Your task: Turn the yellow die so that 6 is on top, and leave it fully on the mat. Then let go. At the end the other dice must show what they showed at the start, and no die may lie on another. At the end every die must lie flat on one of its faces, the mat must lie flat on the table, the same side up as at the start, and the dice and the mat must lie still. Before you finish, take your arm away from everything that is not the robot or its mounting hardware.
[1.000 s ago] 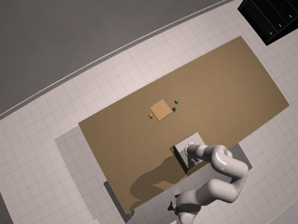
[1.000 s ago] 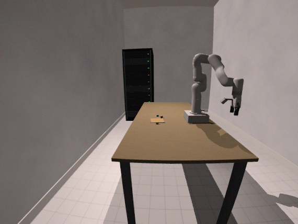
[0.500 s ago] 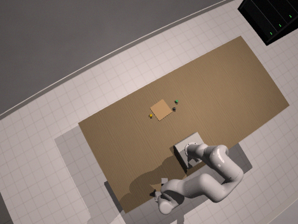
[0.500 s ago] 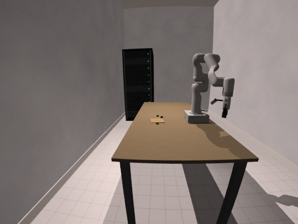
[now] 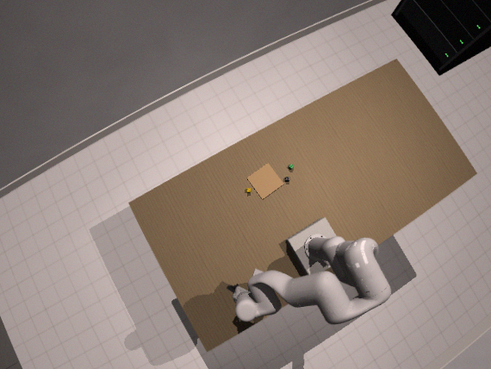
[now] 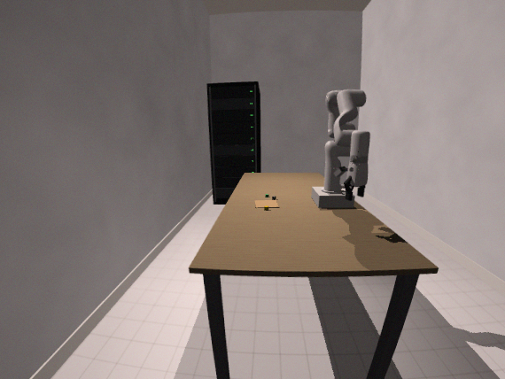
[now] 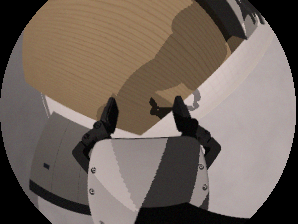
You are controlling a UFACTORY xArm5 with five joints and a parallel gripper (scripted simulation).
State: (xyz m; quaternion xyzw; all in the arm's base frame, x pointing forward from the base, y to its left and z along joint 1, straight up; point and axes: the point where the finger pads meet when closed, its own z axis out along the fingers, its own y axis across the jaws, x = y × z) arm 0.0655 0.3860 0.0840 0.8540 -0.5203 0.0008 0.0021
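My gripper is now 36 cm short of the yellow die, 30 cm to the left of it and 15 cm above it. Also, from my hand: green die: 32 cm ahead, 56 cm to the right, 15 cm below; then black die: 29 cm ahead, 50 cm to the right, 15 cm below; then tan mat: 35 cm ahead, 40 cm to the right, 16 cm below.
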